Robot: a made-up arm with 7 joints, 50 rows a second.
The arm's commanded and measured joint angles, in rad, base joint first. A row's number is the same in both.
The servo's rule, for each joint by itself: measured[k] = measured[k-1] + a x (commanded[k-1-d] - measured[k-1]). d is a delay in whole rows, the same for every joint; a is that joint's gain. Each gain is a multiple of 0.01, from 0.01 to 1. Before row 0 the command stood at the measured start. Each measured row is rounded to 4 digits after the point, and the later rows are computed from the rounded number. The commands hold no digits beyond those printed.
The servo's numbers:
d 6
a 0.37 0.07 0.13 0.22 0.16 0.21 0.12
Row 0, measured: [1.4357, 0.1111, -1.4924, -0.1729, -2.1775, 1.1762, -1.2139]
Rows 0 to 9, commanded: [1.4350, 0.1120, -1.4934, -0.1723, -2.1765, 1.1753, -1.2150]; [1.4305, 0.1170, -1.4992, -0.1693, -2.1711, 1.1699, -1.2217]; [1.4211, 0.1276, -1.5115, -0.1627, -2.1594, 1.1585, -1.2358]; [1.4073, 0.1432, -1.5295, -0.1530, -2.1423, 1.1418, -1.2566]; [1.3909, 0.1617, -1.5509, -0.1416, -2.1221, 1.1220, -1.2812]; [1.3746, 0.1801, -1.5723, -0.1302, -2.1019, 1.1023, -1.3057]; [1.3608, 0.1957, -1.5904, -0.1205, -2.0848, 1.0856, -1.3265]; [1.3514, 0.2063, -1.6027, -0.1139, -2.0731, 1.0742, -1.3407]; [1.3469, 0.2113, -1.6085, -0.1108, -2.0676, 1.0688, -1.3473]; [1.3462, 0.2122, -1.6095, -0.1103, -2.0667, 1.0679, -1.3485]
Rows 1 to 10, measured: [1.4357, 0.1111, -1.4924, -0.1729, -2.1775, 1.1762, -1.2139]; [1.4357, 0.1111, -1.4924, -0.1729, -2.1775, 1.1762, -1.2139]; [1.4357, 0.1111, -1.4924, -0.1729, -2.1775, 1.1762, -1.2139]; [1.4357, 0.1111, -1.4924, -0.1729, -2.1775, 1.1762, -1.2139]; [1.4357, 0.1111, -1.4924, -0.1729, -2.1775, 1.1762, -1.2139]; [1.4357, 0.1111, -1.4924, -0.1729, -2.1775, 1.1762, -1.2139]; [1.4354, 0.1112, -1.4925, -0.1728, -2.1773, 1.1760, -1.2140]; [1.4336, 0.1116, -1.4934, -0.1720, -2.1763, 1.1747, -1.2149]; [1.4290, 0.1127, -1.4958, -0.1700, -2.1736, 1.1713, -1.2174]; [1.4210, 0.1148, -1.5002, -0.1663, -2.1686, 1.1651, -1.2221]
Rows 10 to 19, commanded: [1.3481, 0.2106, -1.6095, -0.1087, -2.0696, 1.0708, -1.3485]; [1.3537, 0.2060, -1.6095, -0.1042, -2.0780, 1.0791, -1.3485]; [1.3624, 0.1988, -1.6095, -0.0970, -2.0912, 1.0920, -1.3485]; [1.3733, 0.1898, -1.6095, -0.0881, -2.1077, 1.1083, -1.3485]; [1.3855, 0.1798, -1.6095, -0.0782, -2.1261, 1.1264, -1.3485]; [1.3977, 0.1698, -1.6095, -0.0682, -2.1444, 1.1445, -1.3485]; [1.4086, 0.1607, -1.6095, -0.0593, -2.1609, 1.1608, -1.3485]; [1.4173, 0.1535, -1.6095, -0.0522, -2.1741, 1.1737, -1.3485]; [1.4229, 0.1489, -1.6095, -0.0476, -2.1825, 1.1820, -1.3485]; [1.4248, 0.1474, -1.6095, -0.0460, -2.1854, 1.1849, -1.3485]
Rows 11 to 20, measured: [1.4099, 0.1181, -1.5068, -0.1609, -2.1612, 1.1560, -1.2292]; [1.3968, 0.1224, -1.5153, -0.1541, -2.1517, 1.1447, -1.2384]; [1.3835, 0.1275, -1.5251, -0.1467, -2.1410, 1.1323, -1.2490]; [1.3716, 0.1330, -1.5352, -0.1395, -2.1301, 1.1201, -1.2600]; [1.3625, 0.1385, -1.5447, -0.1332, -2.1201, 1.1093, -1.2705]; [1.3565, 0.1437, -1.5531, -0.1282, -2.1116, 1.1006, -1.2799]; [1.3534, 0.1484, -1.5604, -0.1239, -2.1049, 1.0943, -1.2881]; [1.3535, 0.1524, -1.5668, -0.1196, -2.1006, 1.0911, -1.2953]; [1.3568, 0.1556, -1.5724, -0.1146, -2.0991, 1.0913, -1.3017]; [1.3629, 0.1580, -1.5772, -0.1088, -2.1005, 1.0949, -1.3073]
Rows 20 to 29, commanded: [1.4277, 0.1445, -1.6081, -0.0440, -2.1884, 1.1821, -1.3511]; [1.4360, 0.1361, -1.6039, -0.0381, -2.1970, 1.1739, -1.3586]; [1.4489, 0.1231, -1.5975, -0.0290, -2.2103, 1.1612, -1.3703]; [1.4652, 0.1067, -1.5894, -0.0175, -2.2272, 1.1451, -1.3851]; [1.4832, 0.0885, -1.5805, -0.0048, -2.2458, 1.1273, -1.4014]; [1.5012, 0.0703, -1.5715, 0.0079, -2.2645, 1.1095, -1.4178]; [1.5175, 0.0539, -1.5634, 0.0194, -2.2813, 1.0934, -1.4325]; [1.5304, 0.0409, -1.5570, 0.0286, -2.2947, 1.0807, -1.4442]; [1.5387, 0.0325, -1.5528, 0.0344, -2.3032, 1.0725, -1.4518]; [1.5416, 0.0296, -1.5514, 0.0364, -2.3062, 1.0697, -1.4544]
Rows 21 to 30, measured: [1.3713, 0.1595, -1.5814, -0.1021, -2.1046, 1.1015, -1.3122]; [1.3811, 0.1602, -1.5851, -0.0946, -2.1110, 1.1105, -1.3166]; [1.3913, 0.1602, -1.5883, -0.0868, -2.1190, 1.1211, -1.3204]; [1.4009, 0.1597, -1.5911, -0.0792, -2.1278, 1.1321, -1.3238]; [1.4090, 0.1589, -1.5935, -0.0722, -2.1366, 1.1426, -1.3268]; [1.4148, 0.1581, -1.5956, -0.0664, -2.1444, 1.1515, -1.3294]; [1.4196, 0.1571, -1.5972, -0.0615, -2.1514, 1.1579, -1.3320]; [1.4257, 0.1556, -1.5981, -0.0564, -2.1587, 1.1613, -1.3352]; [1.4343, 0.1533, -1.5980, -0.0504, -2.1670, 1.1613, -1.3394]; [1.4457, 0.1500, -1.5969, -0.0432, -2.1766, 1.1579, -1.3449]
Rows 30 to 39, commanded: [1.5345, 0.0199, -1.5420, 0.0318, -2.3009, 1.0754, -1.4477]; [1.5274, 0.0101, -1.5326, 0.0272, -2.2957, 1.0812, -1.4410]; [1.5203, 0.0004, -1.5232, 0.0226, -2.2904, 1.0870, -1.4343]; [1.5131, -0.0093, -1.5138, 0.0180, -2.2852, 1.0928, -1.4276]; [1.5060, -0.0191, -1.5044, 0.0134, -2.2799, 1.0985, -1.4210]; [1.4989, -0.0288, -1.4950, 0.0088, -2.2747, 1.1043, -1.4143]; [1.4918, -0.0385, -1.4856, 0.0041, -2.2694, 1.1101, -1.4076]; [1.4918, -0.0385, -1.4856, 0.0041, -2.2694, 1.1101, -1.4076]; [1.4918, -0.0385, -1.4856, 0.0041, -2.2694, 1.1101, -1.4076]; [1.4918, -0.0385, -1.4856, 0.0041, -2.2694, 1.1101, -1.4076]
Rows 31 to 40, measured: [1.4596, 0.1457, -1.5948, -0.0348, -2.1877, 1.1515, -1.3517]; [1.4750, 0.1404, -1.5918, -0.0254, -2.2000, 1.1427, -1.3596]; [1.4907, 0.1343, -1.5881, -0.0155, -2.2130, 1.1323, -1.3683]; [1.5054, 0.1278, -1.5841, -0.0058, -2.2261, 1.1215, -1.3774]; [1.5177, 0.1211, -1.5800, 0.0030, -2.2384, 1.1112, -1.3863]; [1.5265, 0.1147, -1.5763, 0.0103, -2.2492, 1.1025, -1.3945]; [1.5295, 0.1081, -1.5718, 0.0150, -2.2575, 1.0968, -1.4009]; [1.5287, 0.1012, -1.5667, 0.0177, -2.2636, 1.0935, -1.4057]; [1.5256, 0.0941, -1.5610, 0.0188, -2.2679, 1.0921, -1.4091]; [1.5210, 0.0869, -1.5549, 0.0186, -2.2707, 1.0922, -1.4113]
